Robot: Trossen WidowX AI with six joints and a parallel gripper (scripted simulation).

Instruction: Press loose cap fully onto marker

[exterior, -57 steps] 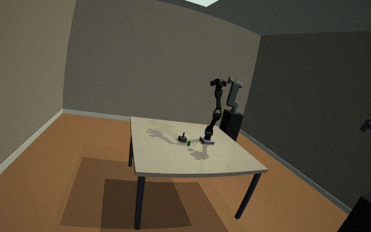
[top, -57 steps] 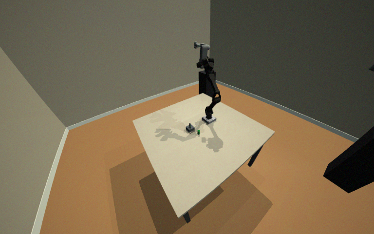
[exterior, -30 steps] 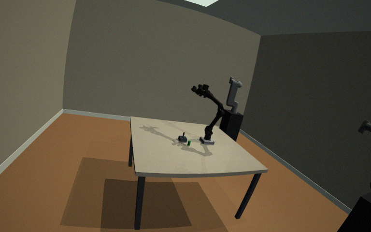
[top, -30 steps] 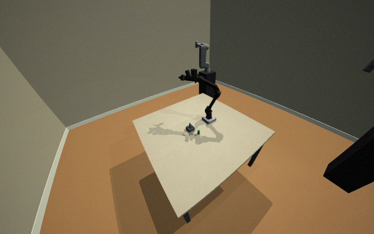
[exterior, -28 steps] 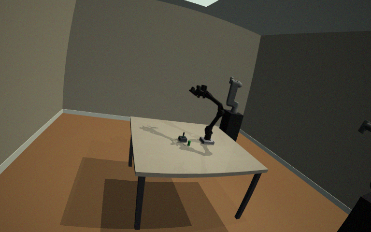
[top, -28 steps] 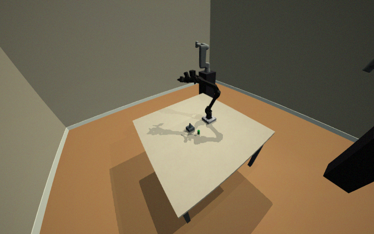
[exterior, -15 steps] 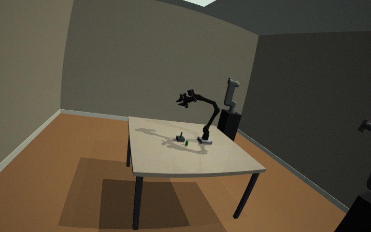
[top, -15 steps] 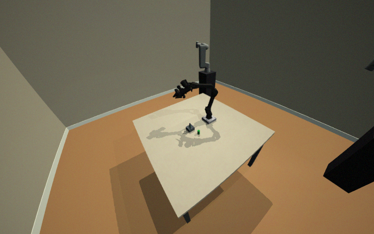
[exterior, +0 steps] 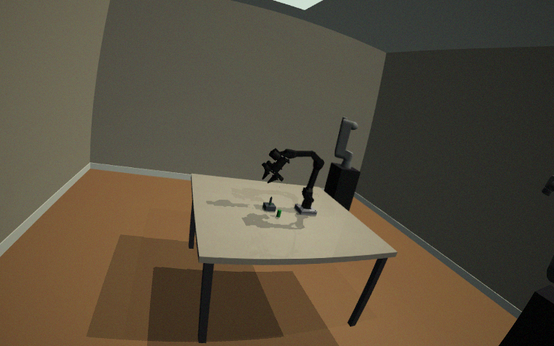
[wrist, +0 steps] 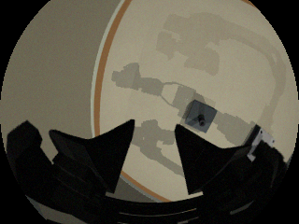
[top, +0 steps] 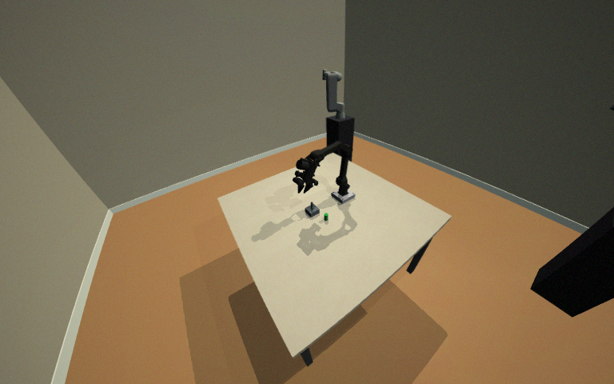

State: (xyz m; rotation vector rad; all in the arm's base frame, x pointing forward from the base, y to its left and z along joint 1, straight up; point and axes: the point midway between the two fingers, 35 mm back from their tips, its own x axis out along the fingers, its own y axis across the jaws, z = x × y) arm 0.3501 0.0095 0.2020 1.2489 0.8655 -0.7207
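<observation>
The green cap lies 110 mm behind my gripper tip, 120 mm to the left of it and 180 mm below it.
</observation>
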